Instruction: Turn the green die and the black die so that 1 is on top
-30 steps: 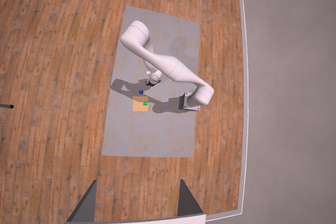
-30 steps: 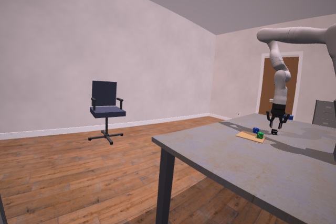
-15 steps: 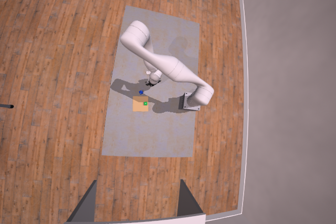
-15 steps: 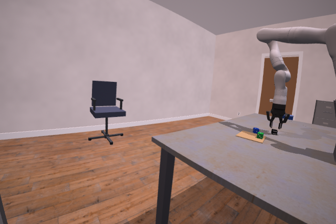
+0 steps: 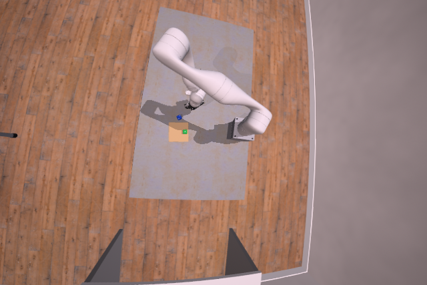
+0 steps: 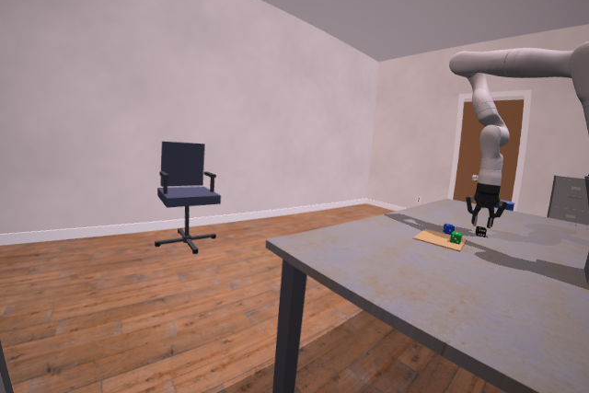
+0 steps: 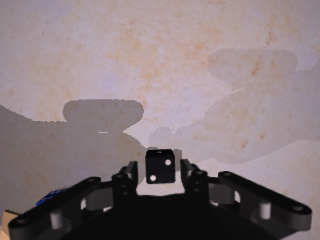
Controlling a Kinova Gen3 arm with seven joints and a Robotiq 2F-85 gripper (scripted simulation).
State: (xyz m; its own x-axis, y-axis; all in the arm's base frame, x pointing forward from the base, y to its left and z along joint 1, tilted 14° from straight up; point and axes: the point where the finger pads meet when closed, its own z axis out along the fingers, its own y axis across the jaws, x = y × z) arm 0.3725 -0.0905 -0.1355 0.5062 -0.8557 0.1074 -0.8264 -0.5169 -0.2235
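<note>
Now: the black die 30 mm below my hand. Also, from my hand: blue die (100 mm to the left, 70 mm ahead, 30 mm below); then tan mat (200 mm to the left, 50 mm below, 50 mm ahead); then green die (190 mm to the left, 30 mm below, 10 mm ahead).
</note>
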